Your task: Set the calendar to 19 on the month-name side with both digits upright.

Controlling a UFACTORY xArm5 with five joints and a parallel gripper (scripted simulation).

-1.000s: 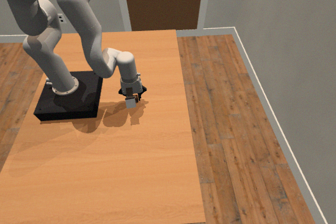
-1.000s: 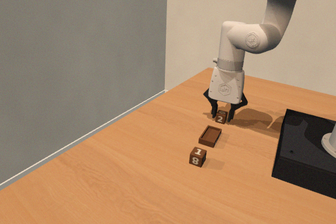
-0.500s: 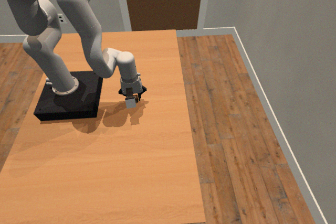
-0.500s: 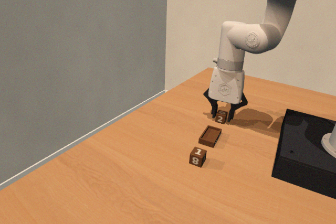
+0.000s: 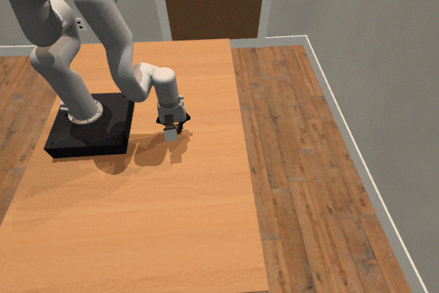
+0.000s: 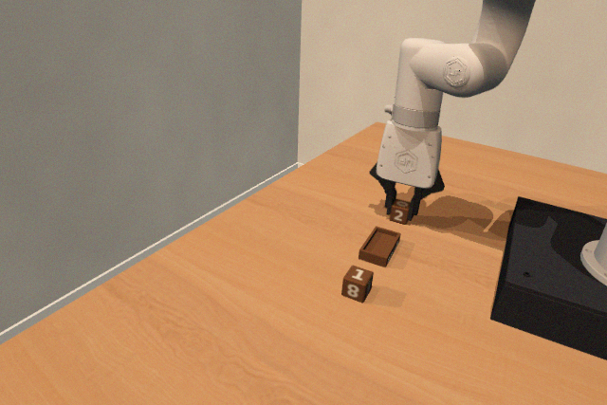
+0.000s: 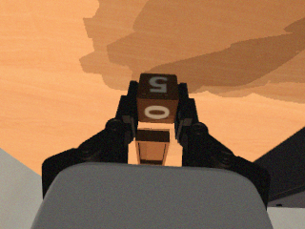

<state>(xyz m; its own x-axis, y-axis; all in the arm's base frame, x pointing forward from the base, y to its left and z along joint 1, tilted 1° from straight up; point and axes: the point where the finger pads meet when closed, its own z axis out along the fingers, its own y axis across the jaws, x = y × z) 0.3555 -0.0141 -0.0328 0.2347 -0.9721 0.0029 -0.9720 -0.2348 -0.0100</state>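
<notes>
Now: the tray 11 cm to the left of my hand, 2 cm below it and 2 cm behind it. Round my hand: brown date cube (1 cm below).
</notes>
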